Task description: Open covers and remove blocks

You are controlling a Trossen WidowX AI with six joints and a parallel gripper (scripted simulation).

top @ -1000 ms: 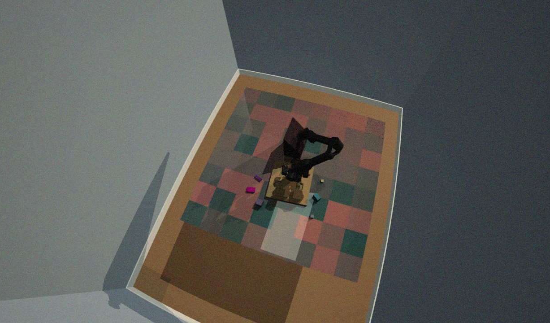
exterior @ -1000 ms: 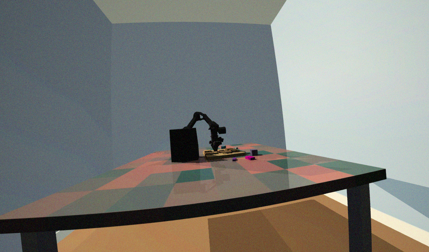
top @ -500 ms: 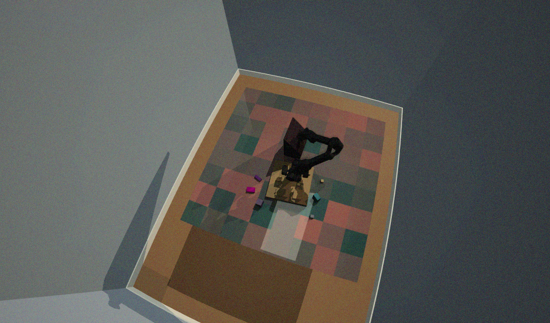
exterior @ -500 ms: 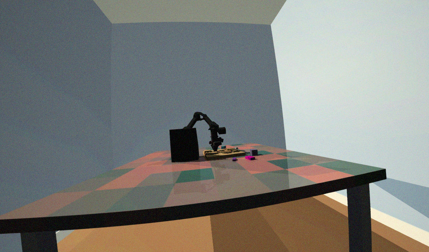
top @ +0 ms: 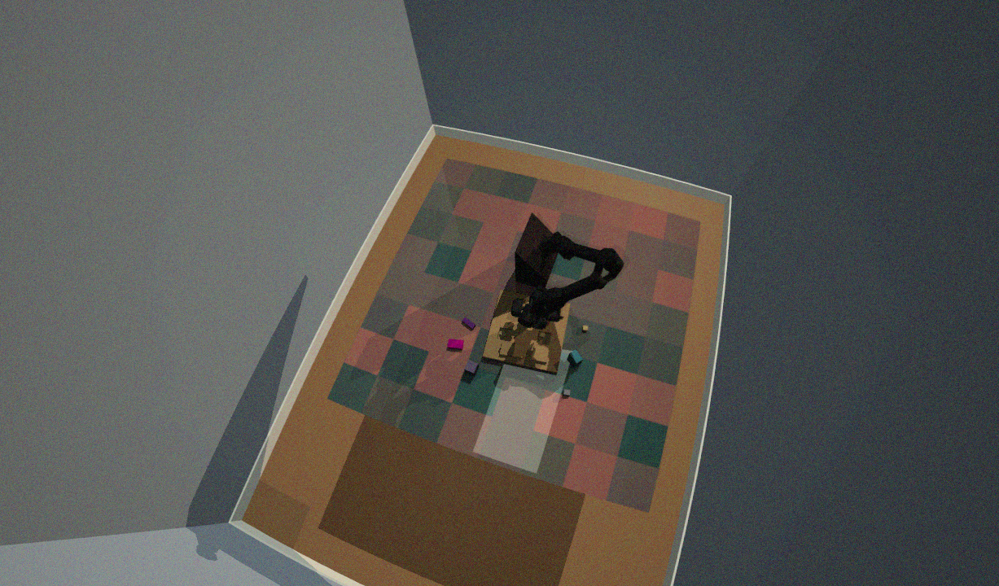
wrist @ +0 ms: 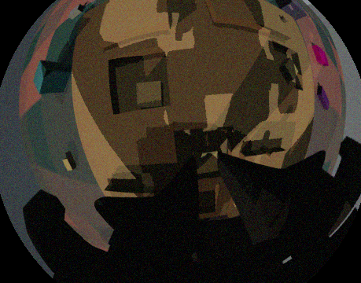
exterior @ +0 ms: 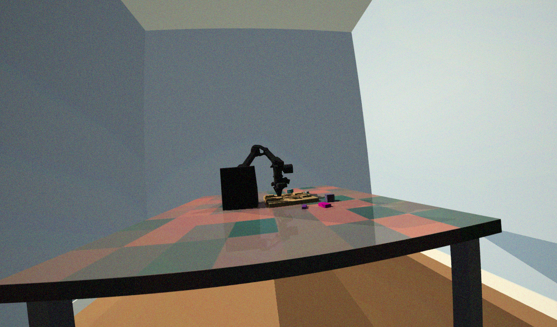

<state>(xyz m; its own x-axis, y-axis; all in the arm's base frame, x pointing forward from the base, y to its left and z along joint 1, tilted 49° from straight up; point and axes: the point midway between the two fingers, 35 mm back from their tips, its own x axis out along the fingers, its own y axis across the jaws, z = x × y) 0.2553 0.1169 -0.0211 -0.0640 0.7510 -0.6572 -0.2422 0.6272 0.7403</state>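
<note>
Now: gripper tip 50 mm short of the tan puzzle board and 10 mm to the right of it. Round my gripper tip: teal block (90 mm ahead, 210 mm to the left); lavender block (290 mm ahead, 150 mm to the right); small grey block (230 mm ahead, 220 mm to the left, 10 mm below).
</note>
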